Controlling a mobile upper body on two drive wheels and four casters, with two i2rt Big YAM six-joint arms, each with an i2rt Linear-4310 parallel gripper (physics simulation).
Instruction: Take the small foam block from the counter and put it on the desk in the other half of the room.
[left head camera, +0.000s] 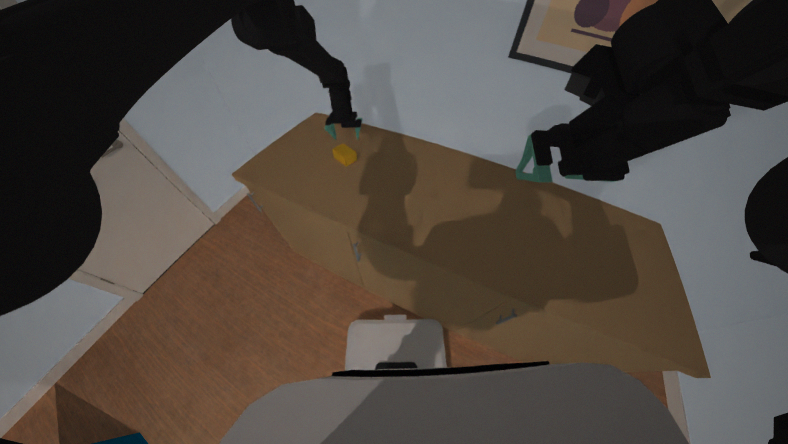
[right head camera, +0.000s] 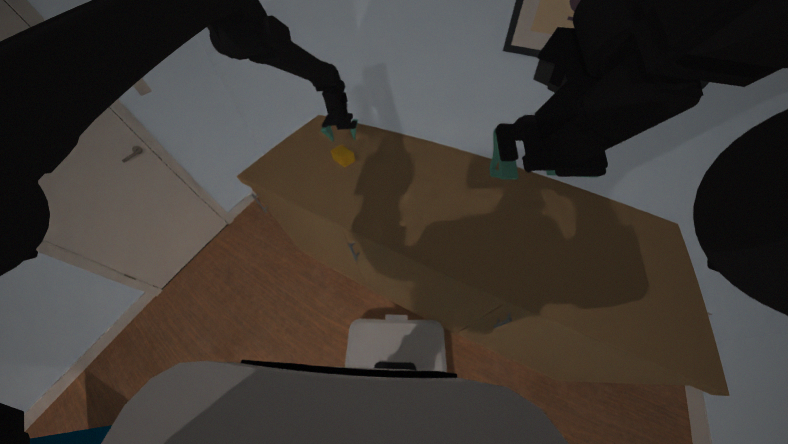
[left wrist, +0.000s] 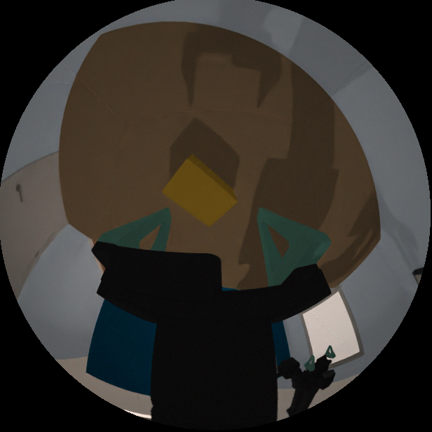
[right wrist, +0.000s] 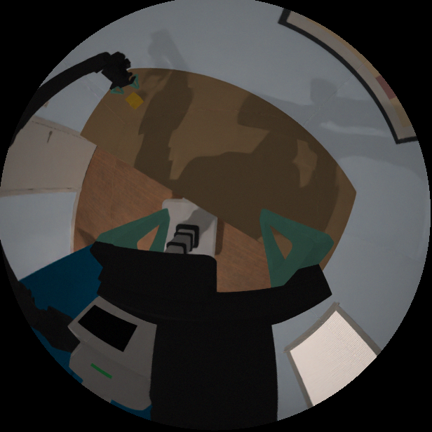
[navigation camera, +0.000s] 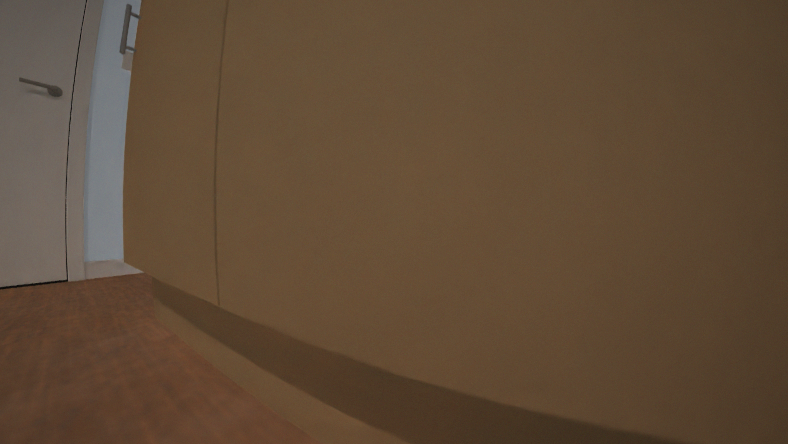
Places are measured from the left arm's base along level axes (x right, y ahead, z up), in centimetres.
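Pixels of known places: left gripper, fingertip midpoint: (left head camera: 346, 138) (right head camera: 343, 140); right gripper, fingertip midpoint: (left head camera: 541, 174) (right head camera: 519, 171).
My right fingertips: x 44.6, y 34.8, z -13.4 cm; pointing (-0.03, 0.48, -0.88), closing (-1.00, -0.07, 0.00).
Note:
Behind a point stands the place of what it marks.
The small foam block (left head camera: 344, 154) @[z -45.5, x 0.4, y 82.7 cm] (right head camera: 342, 156) @[z -45.5, x 0.7, y 82.1 cm] (left wrist: 200, 192) (right wrist: 134, 100) is yellow and lies on the brown counter (left head camera: 292, 165) @[z -50.0, x -23.3, y 81.8 cm] (right head camera: 292, 165) @[z -50.0, x -24.2, y 83.2 cm] (left wrist: 120, 90) (right wrist: 210, 135) (navigation camera: 386, 165) @[z -115.7, x 20.7, y 44.0 cm], near its far left end in the head views. My left gripper (left head camera: 346, 136) @[z -40.2, x 1.7, y 86.2 cm] (right head camera: 342, 137) @[z -40.2, x 1.7, y 86.2 cm] (left wrist: 213, 212) (right wrist: 130, 90) is open and empty, close to the block; in the left wrist view the block shows just ahead of its fingertips. My right gripper (left head camera: 554, 177) @[z -13.4, x 44.6, y 34.8 cm] (right head camera: 528, 175) @[z -13.4, x 44.6, y 34.8 cm] (left wrist: 321, 350) (right wrist: 214, 213) is open and empty, above the counter's back edge, far from the block. I cannot identify the desk.
A pale wall rises behind the counter, with a framed picture (left head camera: 551, 46) @[z -3.5, x 68.2, y 83.8 cm] (right head camera: 521, 46) @[z -7.0, x 62.6, y 86.5 cm] (right wrist: 350, 65) on it. A door (left head camera: 148, 220) @[z -98.5, x -157.3, y 87.6 cm] (right head camera: 132, 209) @[z -76.8, x -160.4, y 81.3 cm] (navigation camera: 33, 165) @[z -86.0, x -148.9, y 104.1 cm] stands at the left. My grey base (left head camera: 394, 341) @[z -115.0, x 21.8, y 20.5 cm] (right head camera: 394, 341) @[z -115.0, x 21.8, y 20.5 cm] is close to the counter's front.

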